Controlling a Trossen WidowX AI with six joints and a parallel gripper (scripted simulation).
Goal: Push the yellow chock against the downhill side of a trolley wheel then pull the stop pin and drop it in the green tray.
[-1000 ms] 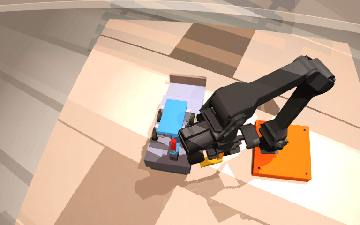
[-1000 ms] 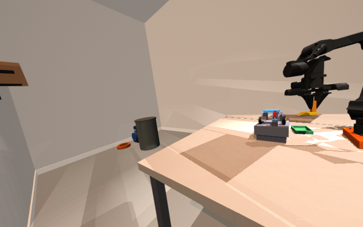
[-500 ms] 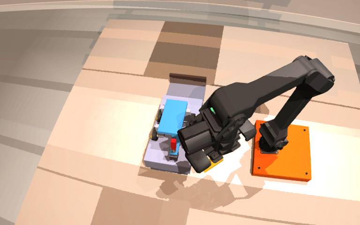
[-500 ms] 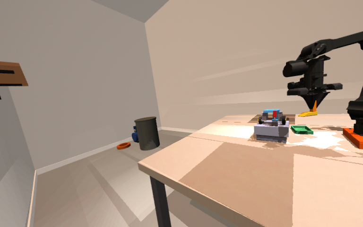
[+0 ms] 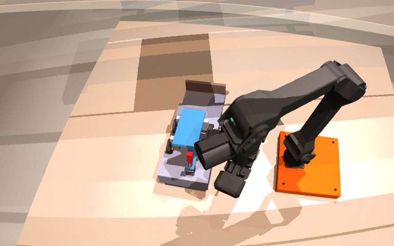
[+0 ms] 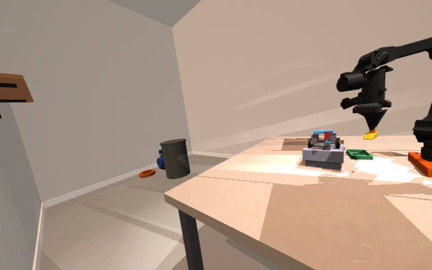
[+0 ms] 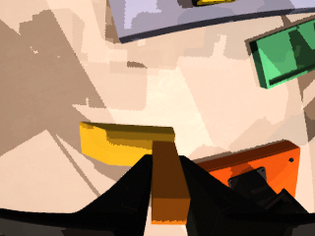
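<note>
The red-headed stop pin is 14 cm ahead of my gripper tip, 5 cm below it and 3 cm to the right of it. From my gripper tip the other things lie so: grey ramp: 14 cm ahead, 13 cm to the right, 13 cm below; blue-topped trolley: 15 cm ahead, 13 cm to the right, 6 cm below; yellow chock: 2 cm to the left, 1 cm below, 1 cm ahead.
</note>
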